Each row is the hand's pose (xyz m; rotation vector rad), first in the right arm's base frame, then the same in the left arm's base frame.
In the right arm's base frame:
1: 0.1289 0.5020 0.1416 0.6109 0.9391 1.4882
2: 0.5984 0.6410 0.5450 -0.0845 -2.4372 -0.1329
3: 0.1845 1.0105 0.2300 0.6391 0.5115 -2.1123
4: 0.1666 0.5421 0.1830 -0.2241 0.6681 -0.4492
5: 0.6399 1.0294 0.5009 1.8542 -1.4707 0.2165
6: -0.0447 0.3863 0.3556 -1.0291 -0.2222 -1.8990
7: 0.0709 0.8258 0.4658 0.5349 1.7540 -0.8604
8: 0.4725 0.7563 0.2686 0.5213 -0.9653 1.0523
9: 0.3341 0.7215 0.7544 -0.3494 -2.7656 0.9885
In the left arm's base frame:
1: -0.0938 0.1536 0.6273 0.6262 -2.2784 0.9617
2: -0.3554 -0.2697 0.2338 -0.0286 0.6358 2.0314
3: -0.5399 -0.0461 0.8022 -2.4096 -0.9349 -0.2028
4: -0.1431 0.1118 0.6035 2.3665 -0.7553 -0.2874
5: -0.6317 -0.4381 0.4571 -0.3310 1.1933 0.2551
6: -0.1563 0.3849 0.4487 2.1280 1.2743 -1.5925
7: -0.5496 0.1541 0.5523 2.3584 -0.0177 1.3533
8: -0.3092 -0.2297 0.5529 -0.4948 2.5051 0.9757
9: -0.5874 -0.0162 0.1876 1.0595 0.9989 1.9795

